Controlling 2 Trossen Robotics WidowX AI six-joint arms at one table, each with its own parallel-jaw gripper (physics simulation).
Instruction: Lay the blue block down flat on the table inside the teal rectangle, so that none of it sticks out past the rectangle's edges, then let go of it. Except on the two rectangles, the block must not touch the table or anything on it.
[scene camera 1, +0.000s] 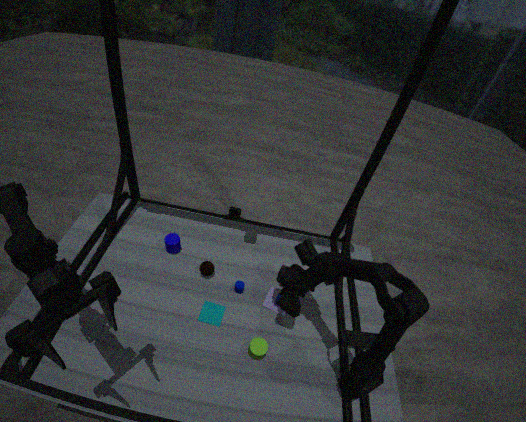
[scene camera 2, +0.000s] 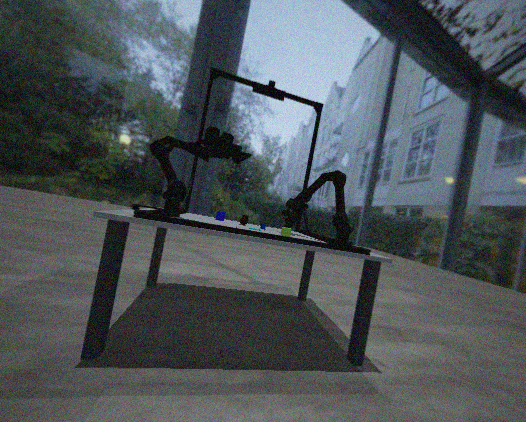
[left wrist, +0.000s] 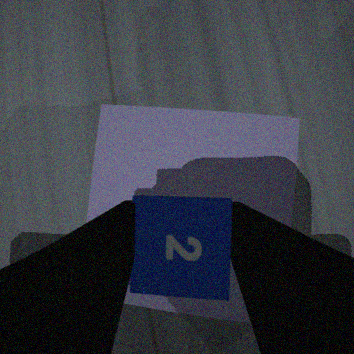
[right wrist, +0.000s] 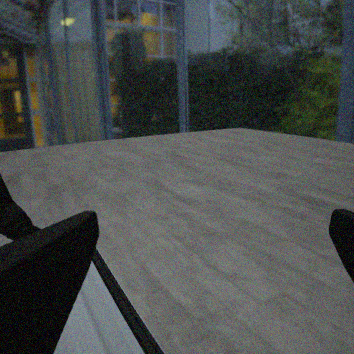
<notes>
My right gripper (scene camera 1: 91, 348) is open, with nothing in its grasp. Also in view: my left gripper (scene camera 1: 277, 299) and a pale lilac rectangle (left wrist: 140, 150).
My left gripper also shows in the left wrist view (left wrist: 181, 212). My right gripper shows as well in the right wrist view (right wrist: 214, 222).
</notes>
